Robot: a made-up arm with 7 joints. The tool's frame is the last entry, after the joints. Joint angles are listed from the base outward. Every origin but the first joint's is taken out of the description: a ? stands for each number. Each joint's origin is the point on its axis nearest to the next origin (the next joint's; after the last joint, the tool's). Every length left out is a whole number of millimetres.
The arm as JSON. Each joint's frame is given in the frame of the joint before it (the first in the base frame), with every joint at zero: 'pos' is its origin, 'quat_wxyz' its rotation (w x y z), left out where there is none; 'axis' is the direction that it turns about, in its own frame. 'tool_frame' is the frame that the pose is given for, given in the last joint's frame.
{
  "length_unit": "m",
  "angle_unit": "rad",
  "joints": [
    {
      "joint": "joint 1",
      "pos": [
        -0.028,
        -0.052,
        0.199
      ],
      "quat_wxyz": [
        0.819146,
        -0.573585,
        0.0,
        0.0
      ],
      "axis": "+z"
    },
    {
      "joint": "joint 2",
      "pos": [
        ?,
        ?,
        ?
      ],
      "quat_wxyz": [
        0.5,
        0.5,
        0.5,
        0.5
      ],
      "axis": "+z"
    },
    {
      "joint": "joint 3",
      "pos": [
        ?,
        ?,
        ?
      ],
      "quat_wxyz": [
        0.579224,
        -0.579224,
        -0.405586,
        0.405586
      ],
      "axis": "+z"
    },
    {
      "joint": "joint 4",
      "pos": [
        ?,
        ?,
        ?
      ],
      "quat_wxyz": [
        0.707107,
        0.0,
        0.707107,
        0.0
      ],
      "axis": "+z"
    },
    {
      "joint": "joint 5",
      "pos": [
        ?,
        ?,
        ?
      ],
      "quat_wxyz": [
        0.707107,
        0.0,
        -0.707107,
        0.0
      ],
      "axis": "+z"
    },
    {
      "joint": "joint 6",
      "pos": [
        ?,
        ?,
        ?
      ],
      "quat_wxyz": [
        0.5,
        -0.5,
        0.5,
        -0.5
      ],
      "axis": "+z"
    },
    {
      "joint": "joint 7",
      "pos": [
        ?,
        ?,
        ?
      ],
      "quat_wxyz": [
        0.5,
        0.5,
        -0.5,
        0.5
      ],
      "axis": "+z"
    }
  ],
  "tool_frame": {
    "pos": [
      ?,
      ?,
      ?
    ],
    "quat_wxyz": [
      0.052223,
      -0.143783,
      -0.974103,
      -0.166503
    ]
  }
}
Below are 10 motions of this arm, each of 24 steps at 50 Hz.
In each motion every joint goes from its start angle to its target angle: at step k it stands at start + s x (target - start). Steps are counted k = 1, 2, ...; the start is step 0. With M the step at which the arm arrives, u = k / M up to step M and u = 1 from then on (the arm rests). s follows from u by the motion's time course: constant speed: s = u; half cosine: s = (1 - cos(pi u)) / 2; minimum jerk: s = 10 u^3 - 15 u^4 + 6 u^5.
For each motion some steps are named. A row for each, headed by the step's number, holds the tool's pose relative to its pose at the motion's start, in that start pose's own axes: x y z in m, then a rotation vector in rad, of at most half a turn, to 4 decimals.
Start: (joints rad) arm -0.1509 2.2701 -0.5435 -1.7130 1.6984 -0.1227 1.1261
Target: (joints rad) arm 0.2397 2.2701 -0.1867 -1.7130 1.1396 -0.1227 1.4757
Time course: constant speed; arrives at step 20
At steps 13, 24:
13: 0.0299 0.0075 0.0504 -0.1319 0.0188 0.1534
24: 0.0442 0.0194 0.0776 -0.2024 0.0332 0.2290

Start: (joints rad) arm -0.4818 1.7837 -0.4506 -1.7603 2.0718 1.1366 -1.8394
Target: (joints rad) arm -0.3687 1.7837 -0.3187 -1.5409 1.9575 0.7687 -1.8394
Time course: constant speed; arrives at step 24
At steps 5, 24:
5: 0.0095 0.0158 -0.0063 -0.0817 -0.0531 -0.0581
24: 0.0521 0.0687 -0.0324 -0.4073 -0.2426 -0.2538

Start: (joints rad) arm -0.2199 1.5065 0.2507 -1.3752 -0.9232 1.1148 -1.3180
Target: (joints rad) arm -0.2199 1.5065 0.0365 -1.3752 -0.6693 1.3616 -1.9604
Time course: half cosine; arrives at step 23
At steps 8, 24:
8: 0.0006 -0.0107 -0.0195 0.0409 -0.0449 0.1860
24: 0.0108 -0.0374 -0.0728 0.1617 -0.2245 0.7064

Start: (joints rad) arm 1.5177 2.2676 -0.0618 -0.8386 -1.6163 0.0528 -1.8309
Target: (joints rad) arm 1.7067 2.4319 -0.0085 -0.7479 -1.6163 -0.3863 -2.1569
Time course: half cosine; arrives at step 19
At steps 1, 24:
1: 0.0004 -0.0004 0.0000 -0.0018 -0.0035 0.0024
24: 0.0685 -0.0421 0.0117 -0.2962 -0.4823 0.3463

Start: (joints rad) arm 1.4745 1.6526 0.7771 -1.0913 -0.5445 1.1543 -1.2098
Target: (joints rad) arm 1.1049 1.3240 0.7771 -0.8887 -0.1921 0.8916 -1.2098
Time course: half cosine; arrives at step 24
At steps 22, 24:
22: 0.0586 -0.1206 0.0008 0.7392 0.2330 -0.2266
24: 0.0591 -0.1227 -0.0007 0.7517 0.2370 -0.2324

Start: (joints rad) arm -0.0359 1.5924 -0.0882 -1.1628 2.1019 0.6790 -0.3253
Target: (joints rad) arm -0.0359 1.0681 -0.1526 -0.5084 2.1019 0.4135 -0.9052
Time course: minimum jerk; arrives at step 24
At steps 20, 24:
20: -0.0490 0.3509 0.1697 -0.1597 -0.3407 -0.2378
24: -0.0450 0.3644 0.1757 -0.1782 -0.3515 -0.2433

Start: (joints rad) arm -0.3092 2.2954 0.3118 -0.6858 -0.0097 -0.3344 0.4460
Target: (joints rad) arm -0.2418 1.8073 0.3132 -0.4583 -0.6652 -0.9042 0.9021
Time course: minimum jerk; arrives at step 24
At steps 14, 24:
14: 0.2241 0.1059 -0.0097 0.0826 0.5003 -0.0436
24: 0.3490 0.1475 -0.0449 0.1015 0.8518 -0.1109

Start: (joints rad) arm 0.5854 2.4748 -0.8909 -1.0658 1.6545 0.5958 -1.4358
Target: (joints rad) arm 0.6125 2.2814 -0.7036 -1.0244 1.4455 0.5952 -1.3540
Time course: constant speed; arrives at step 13
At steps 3, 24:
3: -0.0095 -0.0216 0.0050 0.0162 -0.0213 -0.0020
24: -0.0345 -0.0911 0.0177 0.0688 -0.0824 -0.0255

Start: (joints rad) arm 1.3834 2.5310 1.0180 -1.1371 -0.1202 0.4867 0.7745
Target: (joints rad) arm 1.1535 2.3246 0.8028 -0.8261 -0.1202 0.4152 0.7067
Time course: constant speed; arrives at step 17
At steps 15, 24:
15: -0.0699 0.2072 0.0663 -0.4101 -0.1142 -0.0176
24: -0.0757 0.2369 0.0692 -0.4641 -0.1228 -0.0219

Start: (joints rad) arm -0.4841 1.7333 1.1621 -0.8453 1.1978 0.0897 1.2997
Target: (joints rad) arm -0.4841 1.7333 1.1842 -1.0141 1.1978 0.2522 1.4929
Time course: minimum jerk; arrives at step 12
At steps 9, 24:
9: 0.0447 0.0262 0.0207 -0.1288 0.0494 -0.1776
24: 0.0501 0.0294 0.0225 -0.1437 0.0530 -0.1972

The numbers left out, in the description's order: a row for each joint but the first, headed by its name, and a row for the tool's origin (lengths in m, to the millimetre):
joint 2: 0.031 0.016 0.0
joint 3: 0.375 -0.124 0.0
joint 4: -0.053 -0.034 0.0
joint 5: 0.364 0.015 0.0
joint 6: 0.042 -0.011 0.0
joint 7: 0.016 -0.01 0.0
tool: 0.015 -0.02 0.0

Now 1 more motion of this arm.
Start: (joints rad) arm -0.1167 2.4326 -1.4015 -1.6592 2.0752 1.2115 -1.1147
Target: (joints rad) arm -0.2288 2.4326 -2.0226 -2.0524 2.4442 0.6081 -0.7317
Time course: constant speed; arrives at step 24
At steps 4, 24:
4: 0.0140 -0.0100 0.0442 0.0877 0.0446 -0.0621
24: 0.1535 -0.0622 0.2334 0.4899 0.3995 -0.5577

